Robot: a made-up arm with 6 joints.
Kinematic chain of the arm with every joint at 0, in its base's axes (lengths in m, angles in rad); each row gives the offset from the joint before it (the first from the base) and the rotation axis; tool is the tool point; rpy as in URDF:
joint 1: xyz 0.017 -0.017 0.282 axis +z
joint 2: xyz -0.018 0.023 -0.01 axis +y
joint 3: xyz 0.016 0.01 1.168 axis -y
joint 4: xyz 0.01 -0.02 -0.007 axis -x
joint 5: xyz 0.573 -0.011 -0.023 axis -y
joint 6: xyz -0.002 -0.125 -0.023 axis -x
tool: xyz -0.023 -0.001 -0.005 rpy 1.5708 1.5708 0
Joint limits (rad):
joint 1: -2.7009..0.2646
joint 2: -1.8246..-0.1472
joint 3: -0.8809..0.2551
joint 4: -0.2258..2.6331
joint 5: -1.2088..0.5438
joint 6: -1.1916..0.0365
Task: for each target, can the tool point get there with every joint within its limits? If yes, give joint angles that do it. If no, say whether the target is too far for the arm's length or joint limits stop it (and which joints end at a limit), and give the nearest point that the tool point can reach.
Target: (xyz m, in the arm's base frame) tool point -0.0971 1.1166 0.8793
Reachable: yes | joints -1.4710 -1.5613 -0.3089 1.8724 0.2481 -0.6198
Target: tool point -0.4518 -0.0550 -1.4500
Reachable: no: joint limits stop it (at a limit: joint 2, joint 3, joint 4) | nearest point -0.7452 -0.0788 0.3943 | short by 1.868 m
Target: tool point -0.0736 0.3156 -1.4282
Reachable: no: joint limits stop it (at a limit: joint 2, joint 3, joint 4) | nearest point -0.1833 0.7185 0.3948 | short by 1.870 m
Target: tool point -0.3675 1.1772 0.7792
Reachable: yes | joints -1.3276 -1.6336 -0.1232 1.1963 0.0503 -0.1052
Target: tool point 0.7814 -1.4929 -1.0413
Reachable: no: too far | nearest point 0.8732 0.2451 0.4779 | short by 2.310 m
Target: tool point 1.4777 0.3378 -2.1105
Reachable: no: too far | nearest point 1.4206 0.5973 0.4077 | short by 2.532 m
